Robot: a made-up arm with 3 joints. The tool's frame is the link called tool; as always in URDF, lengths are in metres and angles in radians. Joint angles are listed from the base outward.
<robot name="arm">
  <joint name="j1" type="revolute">
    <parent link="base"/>
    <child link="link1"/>
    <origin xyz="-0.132 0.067 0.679"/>
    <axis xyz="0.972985 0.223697 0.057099"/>
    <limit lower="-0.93" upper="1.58"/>
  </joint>
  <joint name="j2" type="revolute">
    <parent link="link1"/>
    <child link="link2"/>
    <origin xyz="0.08 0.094 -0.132"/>
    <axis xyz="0 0 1"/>
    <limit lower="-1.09" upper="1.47"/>
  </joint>
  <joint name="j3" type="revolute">
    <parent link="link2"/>
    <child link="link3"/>
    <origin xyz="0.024 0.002 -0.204"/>
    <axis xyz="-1 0 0"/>
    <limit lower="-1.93" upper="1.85"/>
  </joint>
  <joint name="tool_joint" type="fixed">
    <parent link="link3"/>
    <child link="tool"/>
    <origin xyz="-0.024 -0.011 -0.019" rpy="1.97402 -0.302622 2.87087"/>
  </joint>
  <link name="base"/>
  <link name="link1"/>
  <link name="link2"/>
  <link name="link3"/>
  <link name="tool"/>
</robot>
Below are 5 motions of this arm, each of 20 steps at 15 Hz.
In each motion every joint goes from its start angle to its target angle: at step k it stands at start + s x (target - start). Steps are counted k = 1, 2, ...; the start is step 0. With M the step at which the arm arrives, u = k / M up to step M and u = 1 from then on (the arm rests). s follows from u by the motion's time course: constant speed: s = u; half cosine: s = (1 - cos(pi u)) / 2; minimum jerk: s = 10 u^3 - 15 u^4 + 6 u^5.
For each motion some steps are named. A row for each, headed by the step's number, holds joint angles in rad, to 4 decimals.
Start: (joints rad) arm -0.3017 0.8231 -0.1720
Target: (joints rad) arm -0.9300 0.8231 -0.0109
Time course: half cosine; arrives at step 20
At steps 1, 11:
1: -0.3056 0.8231 -0.1710
11: -0.6650 0.8231 -0.0788

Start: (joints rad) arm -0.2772 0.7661 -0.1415
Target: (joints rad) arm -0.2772 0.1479 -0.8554
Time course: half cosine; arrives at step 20
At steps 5, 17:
5: -0.2772 0.6756 -0.2460
17: -0.2772 0.1816 -0.8165

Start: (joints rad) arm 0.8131 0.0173 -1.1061
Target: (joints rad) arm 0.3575 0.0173 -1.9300
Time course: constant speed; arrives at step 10
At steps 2, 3, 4, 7, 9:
2: 0.7220 0.0173 -1.2709
3: 0.6764 0.0173 -1.3533
4: 0.6309 0.0173 -1.4357
7: 0.4942 0.0173 -1.6828
9: 0.4031 0.0173 -1.8476

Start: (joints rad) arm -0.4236 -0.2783 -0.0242
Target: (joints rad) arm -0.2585 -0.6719 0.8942
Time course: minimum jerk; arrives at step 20
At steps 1, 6, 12, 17, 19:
1: -0.4234 -0.2788 -0.0231
6: -0.3967 -0.3425 0.1256
12: -0.3109 -0.5470 0.6027
17: -0.2629 -0.6614 0.8698
19: -0.2587 -0.6714 0.8931

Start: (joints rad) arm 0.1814 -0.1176 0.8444
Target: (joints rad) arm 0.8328 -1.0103 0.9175
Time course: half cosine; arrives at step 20
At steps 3, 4, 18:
3: 0.2169 -0.1662 0.8484
4: 0.2436 -0.2028 0.8514
18: 0.8169 -0.9885 0.9157

